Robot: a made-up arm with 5 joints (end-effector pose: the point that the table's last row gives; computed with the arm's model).
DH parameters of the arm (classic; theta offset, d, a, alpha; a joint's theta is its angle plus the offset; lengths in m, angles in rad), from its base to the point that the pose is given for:
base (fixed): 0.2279 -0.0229 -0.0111 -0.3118
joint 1: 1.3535 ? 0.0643 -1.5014
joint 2: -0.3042 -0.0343 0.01 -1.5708
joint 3: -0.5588 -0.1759 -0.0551 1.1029
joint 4: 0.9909 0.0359 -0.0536 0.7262
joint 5: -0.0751 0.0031 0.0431 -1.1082
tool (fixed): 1.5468 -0.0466 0 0
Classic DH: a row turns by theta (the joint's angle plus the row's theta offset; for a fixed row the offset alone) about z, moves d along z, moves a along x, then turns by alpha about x.
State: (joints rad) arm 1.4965 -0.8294 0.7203 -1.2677 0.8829
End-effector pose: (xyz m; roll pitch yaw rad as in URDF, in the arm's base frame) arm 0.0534 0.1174 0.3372 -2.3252 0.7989 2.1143
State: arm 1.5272 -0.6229 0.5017 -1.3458 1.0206
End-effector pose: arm 0.0367 0.1360 0.3556 -2.7263 0.7050 2.1037
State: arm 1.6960 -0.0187 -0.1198 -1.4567 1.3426
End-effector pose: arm -0.0361 0.1793 0.3879 2.7193 0.5899 2.5489
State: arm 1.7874 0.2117 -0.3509 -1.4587 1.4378
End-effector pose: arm -0.0727 0.1858 0.3919 2.4958 0.6251 2.8230
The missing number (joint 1, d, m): 0.3384
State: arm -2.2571 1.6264 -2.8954 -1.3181 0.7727
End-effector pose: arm 0.1279 -0.0705 0.3435 -2.5551 0.1479 1.6230
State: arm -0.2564 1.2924 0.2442 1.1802 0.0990
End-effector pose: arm 0.0640 0.3037 0.3579 -0.4782 -1.0802 0.7127
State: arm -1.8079 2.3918 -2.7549 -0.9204 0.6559
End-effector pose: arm 0.1414 -0.0049 0.2000 -1.8062 0.0931 1.9819
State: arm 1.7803 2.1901 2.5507 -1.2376 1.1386
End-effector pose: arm -0.2054 0.0278 0.2167 2.9116 -1.2416 -0.3125
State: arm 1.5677 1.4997 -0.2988 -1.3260 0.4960
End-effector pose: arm -0.2554 0.1929 0.3478 0.1923 1.1496 0.1322
